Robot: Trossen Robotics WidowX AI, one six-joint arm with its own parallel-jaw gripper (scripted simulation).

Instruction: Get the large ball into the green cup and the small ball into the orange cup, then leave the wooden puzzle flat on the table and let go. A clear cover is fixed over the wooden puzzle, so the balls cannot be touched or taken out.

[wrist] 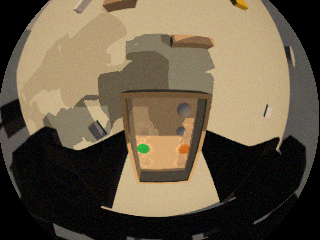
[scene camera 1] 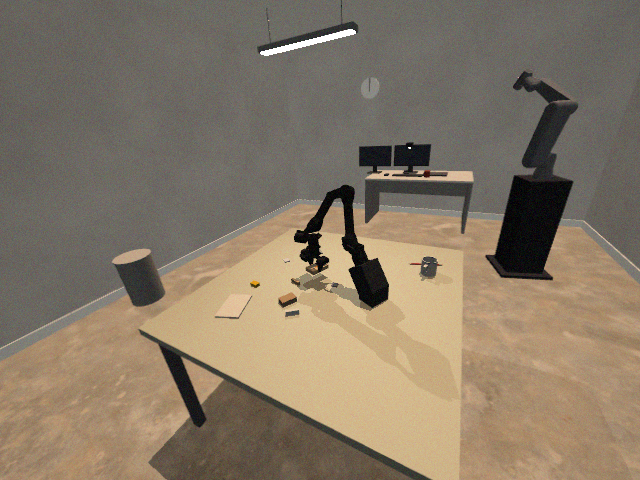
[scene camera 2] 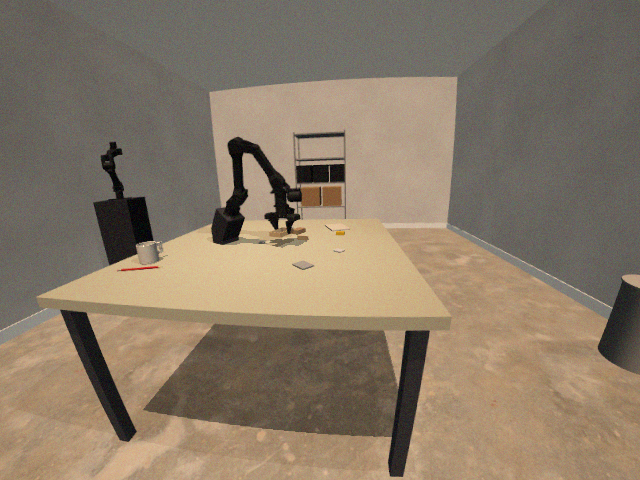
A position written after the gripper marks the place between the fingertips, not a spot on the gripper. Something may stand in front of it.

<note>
In view: the gripper [wrist: 164, 132] and a wooden puzzle [wrist: 165, 129].
</note>
